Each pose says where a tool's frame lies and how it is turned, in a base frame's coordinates. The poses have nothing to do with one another.
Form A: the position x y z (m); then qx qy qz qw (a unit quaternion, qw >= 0).
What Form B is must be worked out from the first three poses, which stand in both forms.
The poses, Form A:
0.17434, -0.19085, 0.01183, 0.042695, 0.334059, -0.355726, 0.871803
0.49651, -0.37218, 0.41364, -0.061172, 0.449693, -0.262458, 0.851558
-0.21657, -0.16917, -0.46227, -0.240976, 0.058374, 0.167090, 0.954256
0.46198, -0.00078, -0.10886, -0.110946, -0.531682, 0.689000, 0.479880
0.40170, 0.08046, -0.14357, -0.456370, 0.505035, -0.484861, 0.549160
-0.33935, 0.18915, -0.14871, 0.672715, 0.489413, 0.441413, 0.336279
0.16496, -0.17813, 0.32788, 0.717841, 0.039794, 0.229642, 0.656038
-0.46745, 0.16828, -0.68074, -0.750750, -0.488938, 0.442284, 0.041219
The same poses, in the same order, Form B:
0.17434, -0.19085, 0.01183, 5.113, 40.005, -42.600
0.49651, -0.37218, 0.41364, -7.379, 54.243, -31.658
-0.21657, -0.16917, -0.46227, -28.043, 6.793, 19.445
0.46198, -0.00078, -0.10886, -15.509, -74.325, 96.317
0.40170, 0.08046, -0.14357, -61.915, 68.518, -65.781
-0.33935, 0.18915, -0.14871, 100.504, 73.118, 65.947
0.16496, -0.17813, 0.32788, 93.213, 5.167, 29.820
-0.46745, 0.16828, -0.68074, -131.700, -85.772, 77.587

